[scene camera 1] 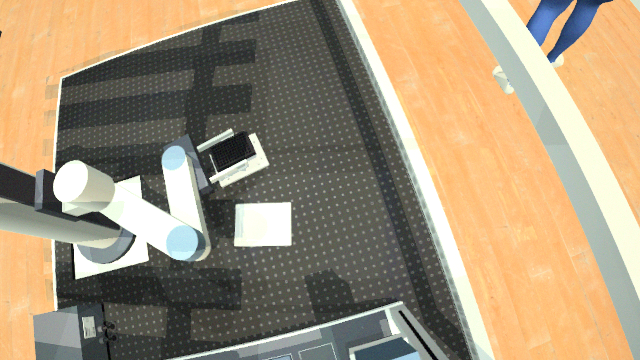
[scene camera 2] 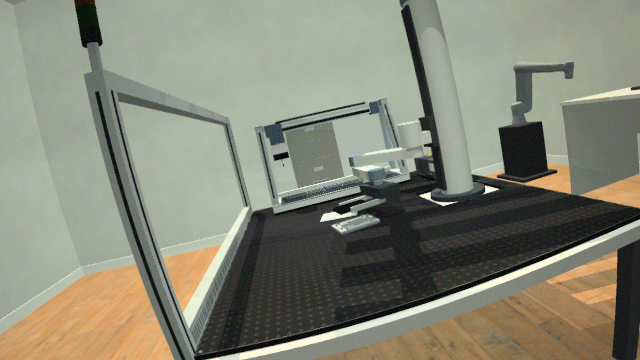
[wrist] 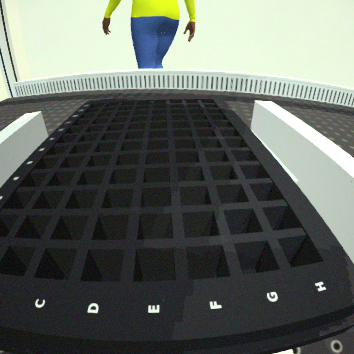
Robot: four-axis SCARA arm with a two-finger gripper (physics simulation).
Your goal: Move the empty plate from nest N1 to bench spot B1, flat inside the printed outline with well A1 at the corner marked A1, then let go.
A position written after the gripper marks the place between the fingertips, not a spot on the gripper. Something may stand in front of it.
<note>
The gripper (scene camera 1: pixel 239 146) holds a plate (scene camera 1: pixel 225 154), which touches nothing else.
The plate also shows in the wrist view (wrist: pixel 150 217). The gripper also shows in scene camera 2 (scene camera 2: pixel 345 207) and in the wrist view (wrist: pixel 148 121).
</note>
